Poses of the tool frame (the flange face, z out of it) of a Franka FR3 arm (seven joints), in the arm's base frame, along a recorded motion.
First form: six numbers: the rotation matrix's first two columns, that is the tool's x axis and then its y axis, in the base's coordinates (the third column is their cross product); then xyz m.
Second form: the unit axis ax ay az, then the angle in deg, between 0 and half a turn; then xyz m. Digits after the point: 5 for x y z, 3 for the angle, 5 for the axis.
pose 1, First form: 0.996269 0.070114 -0.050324 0.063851 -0.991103 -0.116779 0.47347 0.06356 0.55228
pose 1, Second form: -0.99906 -0.03363 0.02721 173.393 0.47347 0.06356 0.55228
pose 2, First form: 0.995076 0.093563 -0.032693 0.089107 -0.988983 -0.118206 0.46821 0.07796 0.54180
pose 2, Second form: -0.99876 -0.04588 0.01911 173.304 0.46821 0.07796 0.54180
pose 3, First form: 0.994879 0.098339 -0.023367 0.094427 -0.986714 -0.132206 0.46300 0.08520 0.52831
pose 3, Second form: -0.99871 -0.04846 0.01494 172.477 0.46300 0.08520 0.52831
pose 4, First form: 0.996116 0.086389 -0.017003 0.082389 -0.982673 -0.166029 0.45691 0.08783 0.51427
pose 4, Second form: -0.99902 -0.04253 0.01211 170.493 0.45691 0.08783 0.51427
